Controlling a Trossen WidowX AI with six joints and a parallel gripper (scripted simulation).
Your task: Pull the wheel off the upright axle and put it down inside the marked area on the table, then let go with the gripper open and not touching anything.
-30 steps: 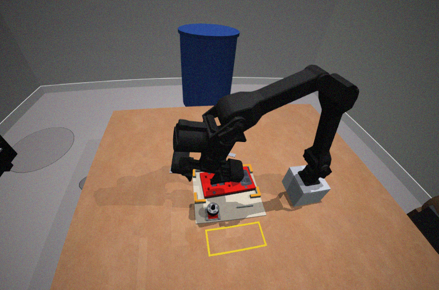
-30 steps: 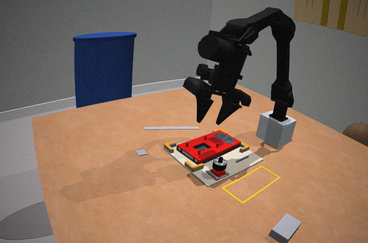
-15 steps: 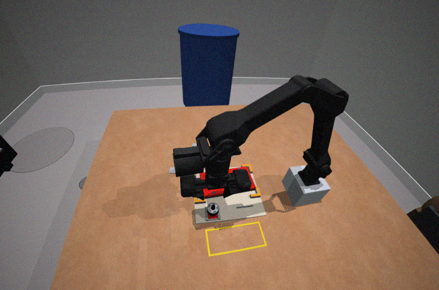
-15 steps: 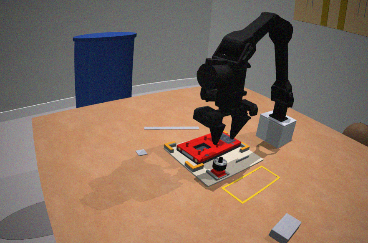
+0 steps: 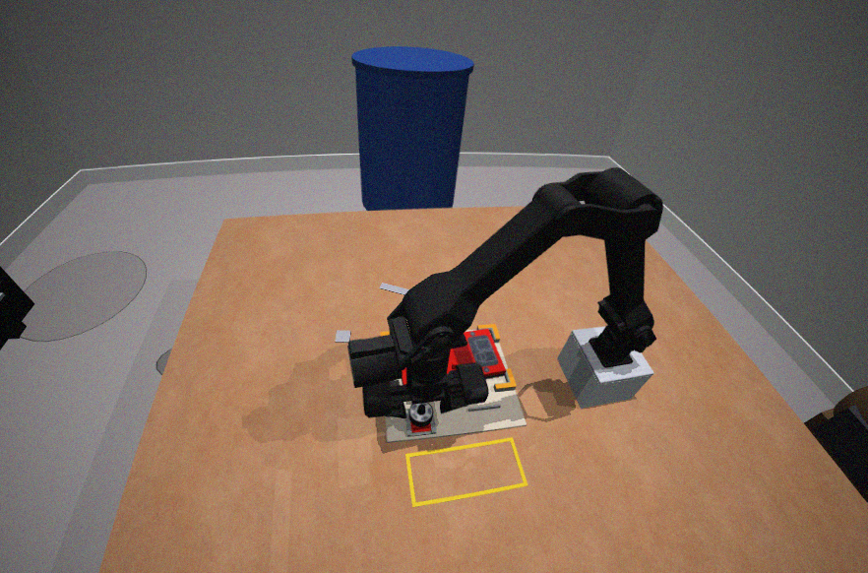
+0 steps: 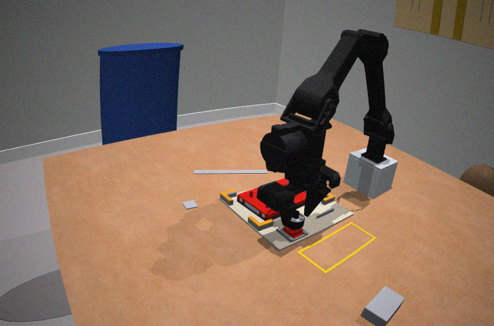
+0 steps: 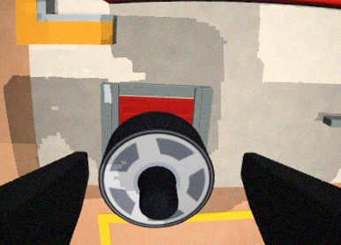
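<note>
My gripper tip is right at the wheel. Also, from my gripper tip: black axle: right at my gripper tip; grey strip: 31 cm to the right, 6 cm behind, 4 cm below; small grey square: 21 cm to the right, 13 cm ahead, 3 cm below.
</note>
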